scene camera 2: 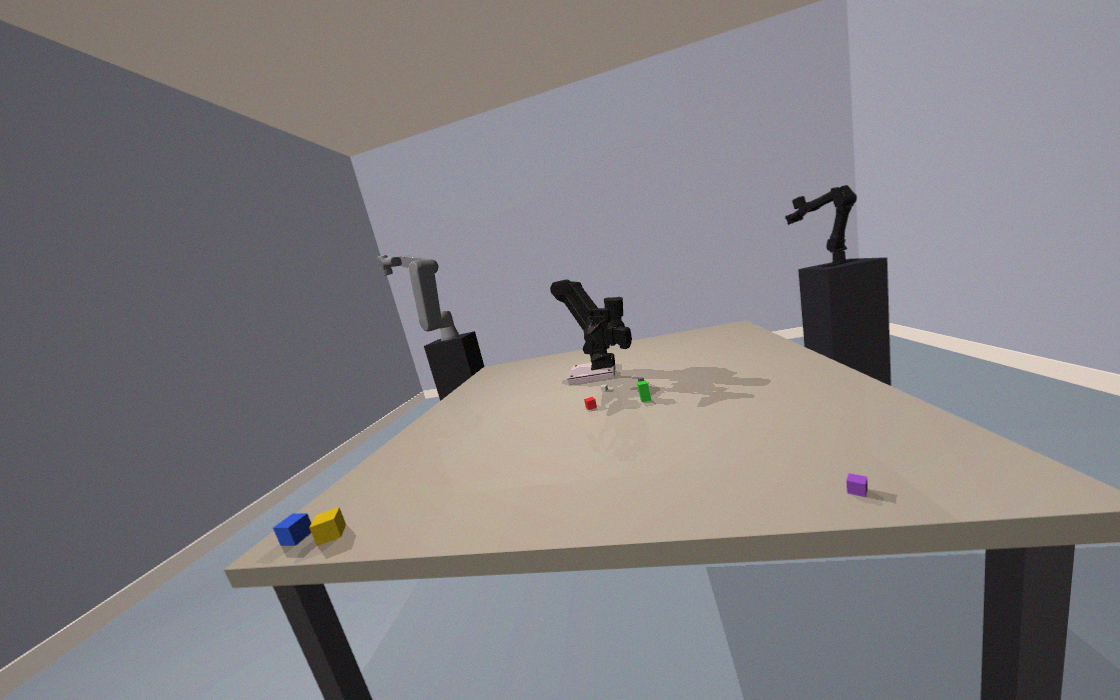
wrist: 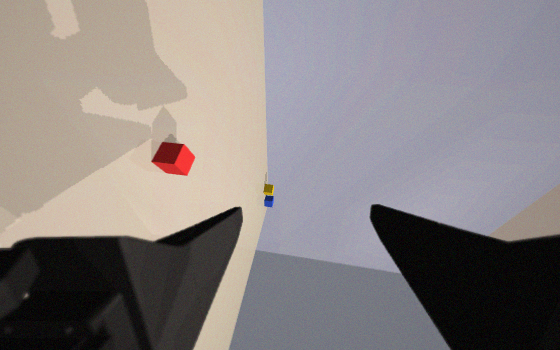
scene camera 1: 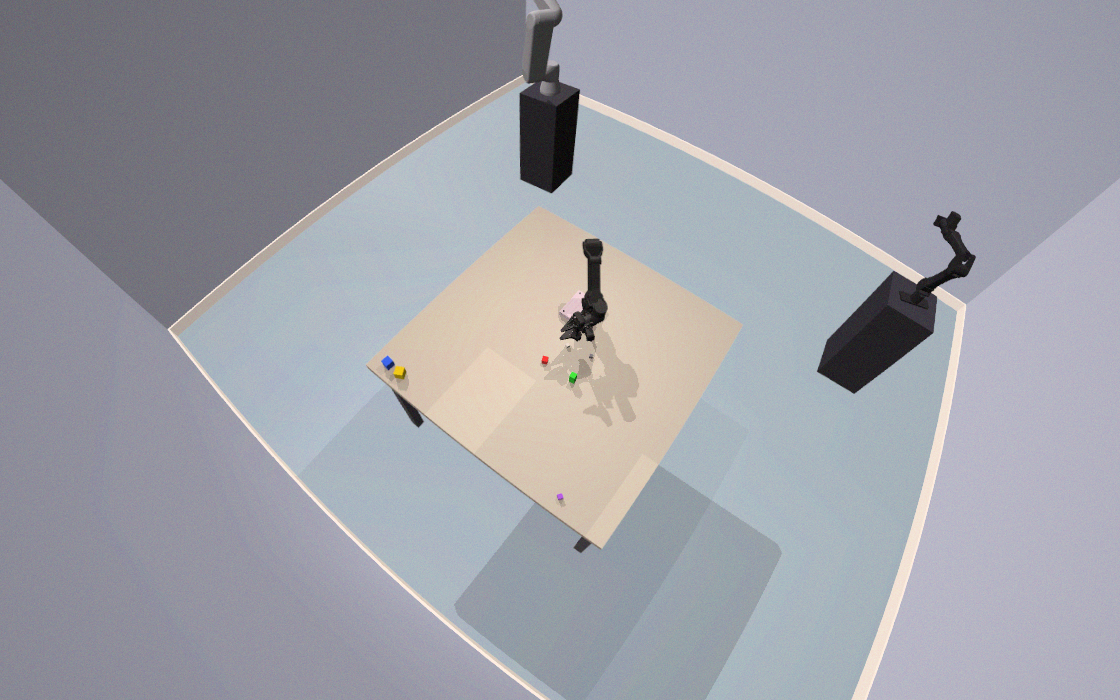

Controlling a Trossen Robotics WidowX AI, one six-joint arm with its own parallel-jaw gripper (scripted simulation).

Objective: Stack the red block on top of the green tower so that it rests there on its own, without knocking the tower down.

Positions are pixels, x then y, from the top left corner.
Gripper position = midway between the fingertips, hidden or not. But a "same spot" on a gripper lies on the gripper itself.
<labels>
My gripper shows in scene camera 2, in the wrist view (304, 212) and in scene camera 1. One and the same spot on my gripper: (scene camera 2: 596, 322) is (scene camera 1: 574, 322).
</labels>
